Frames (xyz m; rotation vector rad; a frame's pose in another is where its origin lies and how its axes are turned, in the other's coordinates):
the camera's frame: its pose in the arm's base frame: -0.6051 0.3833 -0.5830 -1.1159 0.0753 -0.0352
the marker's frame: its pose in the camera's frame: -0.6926 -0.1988 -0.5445 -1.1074 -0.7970 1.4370
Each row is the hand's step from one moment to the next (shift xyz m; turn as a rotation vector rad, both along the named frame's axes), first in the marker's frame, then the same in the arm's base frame.
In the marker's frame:
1: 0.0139 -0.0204 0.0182 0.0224 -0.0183 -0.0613
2: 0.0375 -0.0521 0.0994 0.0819 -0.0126 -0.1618
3: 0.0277 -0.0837 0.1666 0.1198 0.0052 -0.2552
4: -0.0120 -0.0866 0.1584 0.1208 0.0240 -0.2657
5: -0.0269 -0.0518 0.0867 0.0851 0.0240 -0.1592
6: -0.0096 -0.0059 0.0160 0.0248 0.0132 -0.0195
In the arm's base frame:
1: -0.0078 0.0288 -0.0070 0.0636 -0.0034 -0.0232
2: -0.0679 0.0958 -0.0149 0.1532 -0.0347 -0.0915
3: -0.1157 0.1485 0.0082 0.2310 -0.0791 -0.1411
4: -0.1076 0.1378 0.0465 0.2326 -0.0996 -0.1474
5: -0.0573 0.0742 0.0462 0.1355 -0.0649 -0.1029
6: -0.0122 0.0093 0.0122 0.0125 -0.0134 -0.0289

